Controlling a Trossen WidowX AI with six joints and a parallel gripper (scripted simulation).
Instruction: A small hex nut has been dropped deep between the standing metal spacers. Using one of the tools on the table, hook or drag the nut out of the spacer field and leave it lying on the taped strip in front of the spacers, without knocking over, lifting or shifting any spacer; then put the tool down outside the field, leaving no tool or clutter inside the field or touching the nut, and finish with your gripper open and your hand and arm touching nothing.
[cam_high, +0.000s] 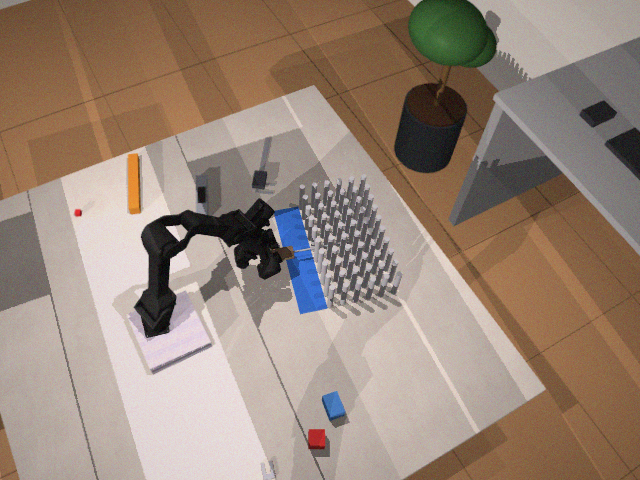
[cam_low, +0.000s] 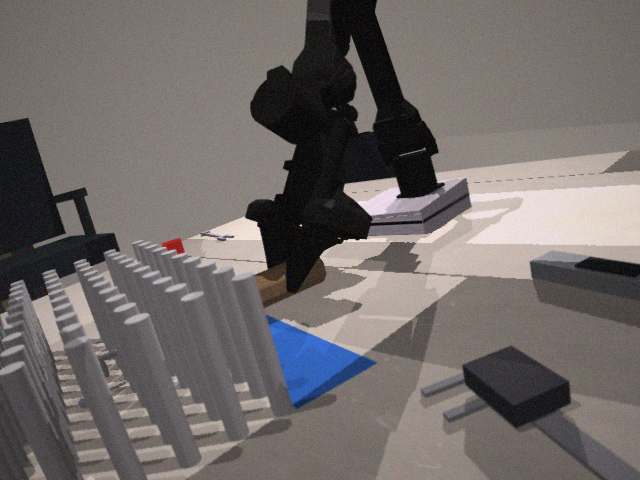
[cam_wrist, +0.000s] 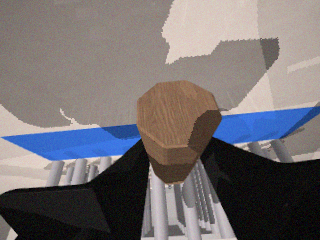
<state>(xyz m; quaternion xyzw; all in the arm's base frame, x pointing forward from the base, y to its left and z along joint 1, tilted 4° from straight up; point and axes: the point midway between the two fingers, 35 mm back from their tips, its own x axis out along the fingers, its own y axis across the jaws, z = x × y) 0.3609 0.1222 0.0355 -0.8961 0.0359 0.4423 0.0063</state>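
The blue taped strip lies 6 cm ahead of my gripper tip and 3 cm below it. Round my gripper tip: grey block 17 cm behind, 29 cm to the left, 2 cm below; hex nut 23 cm ahead, 1 cm to the right, 3 cm below; tool with wooden handle 10 cm ahead, 1 cm to the right.
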